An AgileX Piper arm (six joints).
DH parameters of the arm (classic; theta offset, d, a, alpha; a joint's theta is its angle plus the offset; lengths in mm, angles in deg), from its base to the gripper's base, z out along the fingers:
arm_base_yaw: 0 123 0 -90
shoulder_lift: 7.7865 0 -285 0
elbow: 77.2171 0 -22 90
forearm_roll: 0 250.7 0 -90
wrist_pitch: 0 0 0 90
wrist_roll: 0 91 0 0
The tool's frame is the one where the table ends.
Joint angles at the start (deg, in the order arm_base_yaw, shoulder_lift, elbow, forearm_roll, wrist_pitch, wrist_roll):
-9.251, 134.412, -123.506, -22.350, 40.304, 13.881
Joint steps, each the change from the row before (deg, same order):
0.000, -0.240, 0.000, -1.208, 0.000, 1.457
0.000, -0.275, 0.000, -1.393, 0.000, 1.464
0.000, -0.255, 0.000, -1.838, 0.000, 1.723
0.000, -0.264, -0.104, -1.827, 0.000, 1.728
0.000, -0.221, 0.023, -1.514, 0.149, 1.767
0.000, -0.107, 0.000, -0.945, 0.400, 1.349
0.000, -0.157, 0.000, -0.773, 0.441, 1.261
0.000, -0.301, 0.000, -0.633, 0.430, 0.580
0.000, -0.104, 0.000, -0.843, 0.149, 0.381
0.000, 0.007, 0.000, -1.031, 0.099, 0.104
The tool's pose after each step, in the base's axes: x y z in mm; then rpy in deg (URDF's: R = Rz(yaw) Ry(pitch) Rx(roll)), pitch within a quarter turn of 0, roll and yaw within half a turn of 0. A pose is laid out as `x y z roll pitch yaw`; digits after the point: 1 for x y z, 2 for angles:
529.0 -110.0 235.2 -161.98 45.60 174.97
528.3 -111.2 238.4 -161.40 46.23 174.55
527.6 -112.8 241.6 -160.44 46.94 174.30
527.0 -114.4 245.5 -159.49 47.79 174.06
526.2 -115.7 248.1 -159.06 48.40 173.32
525.4 -116.7 249.2 -159.05 48.61 172.37
524.4 -117.5 250.7 -159.20 48.83 171.30
523.1 -118.2 253.5 -158.84 48.97 171.04
522.6 -118.9 254.8 -157.96 49.08 171.45
522.4 -119.9 255.2 -156.50 49.01 172.51

